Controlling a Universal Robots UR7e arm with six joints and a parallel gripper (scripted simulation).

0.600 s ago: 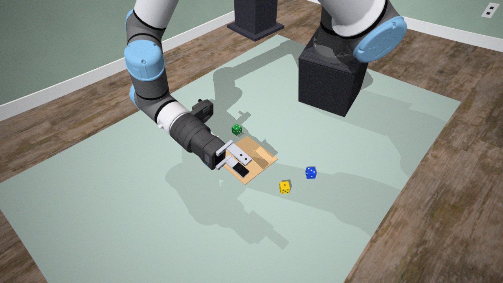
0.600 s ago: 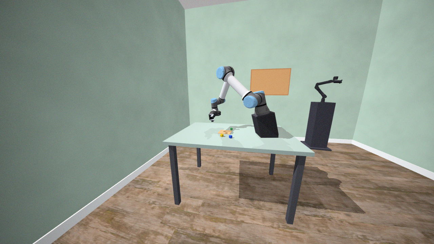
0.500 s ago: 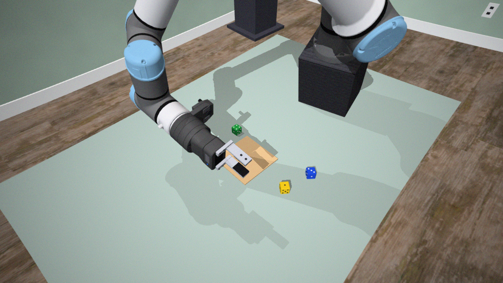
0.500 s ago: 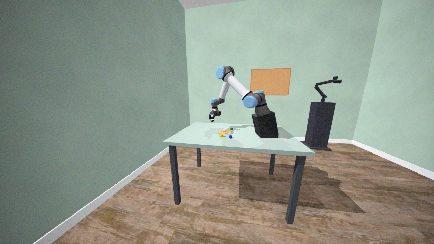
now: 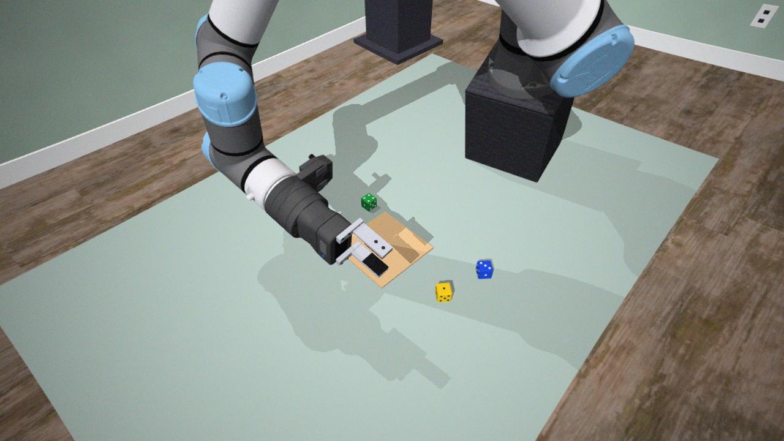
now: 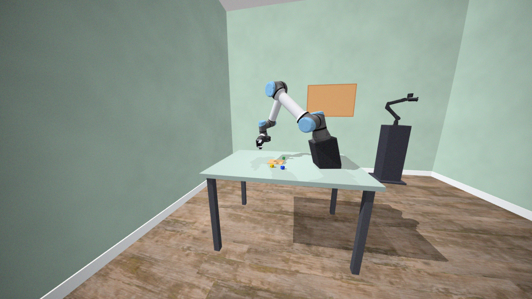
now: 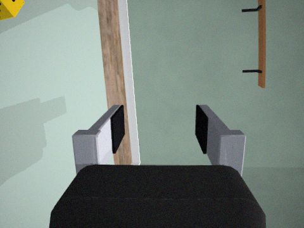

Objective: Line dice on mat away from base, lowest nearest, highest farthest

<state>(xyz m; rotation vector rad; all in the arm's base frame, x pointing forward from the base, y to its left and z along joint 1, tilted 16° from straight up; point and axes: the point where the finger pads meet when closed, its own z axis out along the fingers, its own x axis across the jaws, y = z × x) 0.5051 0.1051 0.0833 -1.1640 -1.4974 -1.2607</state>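
The green die is 18 cm behind my hand, 22 cm to the right of it and 16 cm below it. Round my hand: yellow die: 12 cm behind, 4 cm to the left, 16 cm below; then blue die: 21 cm behind, 6 cm to the left, 16 cm below; then orange mat: 12 cm behind, 12 cm to the right, 17 cm below.
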